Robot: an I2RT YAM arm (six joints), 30 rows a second.
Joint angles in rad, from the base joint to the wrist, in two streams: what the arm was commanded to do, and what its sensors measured. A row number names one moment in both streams.
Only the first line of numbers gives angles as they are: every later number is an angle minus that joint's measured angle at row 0.
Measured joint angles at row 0:
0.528 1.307 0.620 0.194 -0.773 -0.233
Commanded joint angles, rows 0 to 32:
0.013 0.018 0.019 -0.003 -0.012 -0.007
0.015 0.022 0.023 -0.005 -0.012 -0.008
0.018 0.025 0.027 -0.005 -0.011 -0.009
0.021 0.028 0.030 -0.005 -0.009 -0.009
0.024 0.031 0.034 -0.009 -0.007 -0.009
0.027 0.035 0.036 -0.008 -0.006 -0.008
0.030 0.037 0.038 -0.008 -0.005 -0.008
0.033 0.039 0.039 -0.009 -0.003 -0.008
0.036 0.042 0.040 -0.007 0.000 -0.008
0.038 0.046 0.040 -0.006 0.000 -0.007
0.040 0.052 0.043 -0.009 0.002 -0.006
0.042 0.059 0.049 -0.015 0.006 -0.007
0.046 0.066 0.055 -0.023 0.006 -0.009
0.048 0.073 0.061 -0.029 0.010 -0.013
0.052 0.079 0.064 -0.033 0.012 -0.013
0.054 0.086 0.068 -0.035 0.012 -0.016
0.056 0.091 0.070 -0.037 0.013 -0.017
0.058 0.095 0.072 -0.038 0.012 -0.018
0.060 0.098 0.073 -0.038 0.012 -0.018
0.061 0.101 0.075 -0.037 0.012 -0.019
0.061 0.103 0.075 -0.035 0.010 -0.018
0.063 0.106 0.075 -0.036 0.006 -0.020
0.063 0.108 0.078 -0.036 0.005 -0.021
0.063 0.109 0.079 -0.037 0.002 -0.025
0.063 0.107 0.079 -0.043 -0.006 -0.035
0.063 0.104 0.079 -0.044 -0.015 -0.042
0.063 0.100 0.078 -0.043 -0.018 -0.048
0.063 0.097 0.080 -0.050 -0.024 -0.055
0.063 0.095 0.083 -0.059 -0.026 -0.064
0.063 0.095 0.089 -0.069 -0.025 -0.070
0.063 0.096 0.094 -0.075 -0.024 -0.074
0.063 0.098 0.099 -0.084 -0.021 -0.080
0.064 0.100 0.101 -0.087 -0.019 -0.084
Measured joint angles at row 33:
0.044 0.091 0.089 -0.100 0.059 -0.055
